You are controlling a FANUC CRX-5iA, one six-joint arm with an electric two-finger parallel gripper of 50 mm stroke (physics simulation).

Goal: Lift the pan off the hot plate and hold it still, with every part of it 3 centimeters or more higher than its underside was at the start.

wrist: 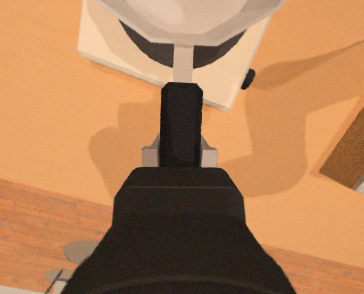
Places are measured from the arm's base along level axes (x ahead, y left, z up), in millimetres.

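Where they show: gripper, fingertip midpoint: (179, 140).
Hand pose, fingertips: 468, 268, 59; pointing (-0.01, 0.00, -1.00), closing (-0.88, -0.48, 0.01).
Each offset is from my fingertips to the top centre of the thing, as dx, dy, dz. "*": to the spot under its first point. Level surfaces: height alone.
The pan (185, 22) is a pale grey, faceted pan at the top of the wrist view, cut off by the frame edge. A light metal strip joins it to its black handle @(* +14, -26, +47) (181, 120). My gripper (179, 140) is shut on the handle, one finger on each side. The pan is held up above the cream hot plate @(* -18, -79, -66) (215, 90), whose dark round burner @(* +85, -73, -58) (150, 52) shows past the pan's near rim. The pan's underside and the exact height of the gap are hidden from this angle.
The hot plate's black knob @(-55, -123, -79) (248, 79) sticks out on its right side. A brown, straight-edged object (345, 150) stands at the right edge of the orange table top @(dz -129) (50, 125). Wooden floor (30, 215) and a grey disc (80, 251) show at lower left.
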